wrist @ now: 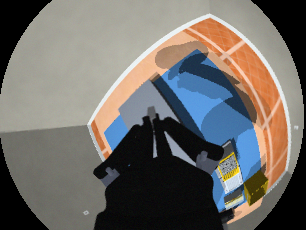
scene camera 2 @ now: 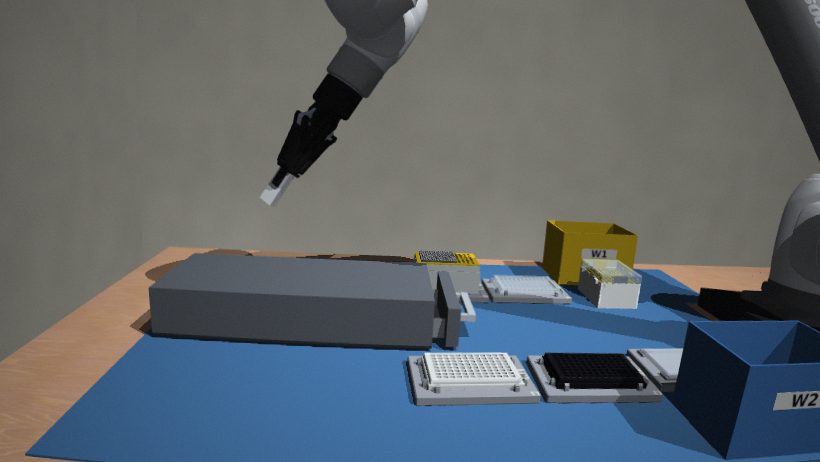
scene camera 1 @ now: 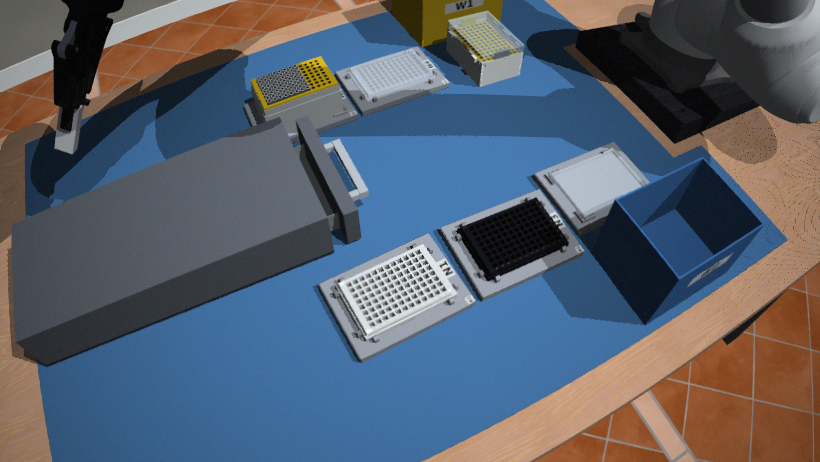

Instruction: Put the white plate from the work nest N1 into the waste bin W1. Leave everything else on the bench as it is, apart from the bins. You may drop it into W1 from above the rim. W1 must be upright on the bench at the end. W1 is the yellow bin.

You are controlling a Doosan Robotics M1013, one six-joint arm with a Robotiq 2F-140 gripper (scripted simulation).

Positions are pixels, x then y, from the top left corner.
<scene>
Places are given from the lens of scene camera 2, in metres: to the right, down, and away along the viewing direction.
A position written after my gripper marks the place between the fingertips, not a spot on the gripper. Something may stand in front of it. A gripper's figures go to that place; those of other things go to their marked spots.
my gripper (scene camera 2: 267,202): -0.25, -0.05, 0.94
yellow bin W1 (scene camera 2: 563,250): 0.34, 0.04, 1.16
long grey drawer unit (scene camera 2: 237,297): -0.26, 0.10, 0.79
The marked spots on the long grey drawer unit and the yellow bin W1 are 0.71 m apart.
</scene>
